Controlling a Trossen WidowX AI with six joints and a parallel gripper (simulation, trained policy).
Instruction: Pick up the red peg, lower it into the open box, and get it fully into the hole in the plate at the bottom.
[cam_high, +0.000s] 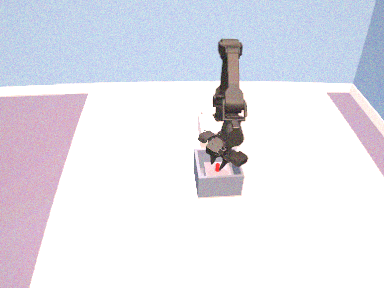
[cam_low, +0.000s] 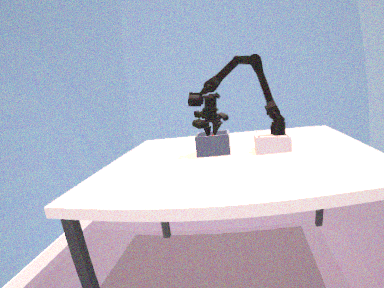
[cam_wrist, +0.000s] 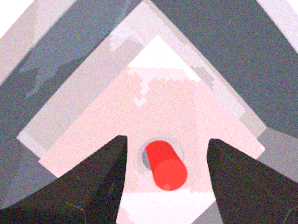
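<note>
My gripper tip is 3 cm above the red peg, 1 cm to the right of it and 1 cm past it. Round my gripper tip: grey box (5 cm below, 1 cm to the left, 1 cm behind); then plate (3 cm below, 1 cm to the left, 1 cm behind).
</note>
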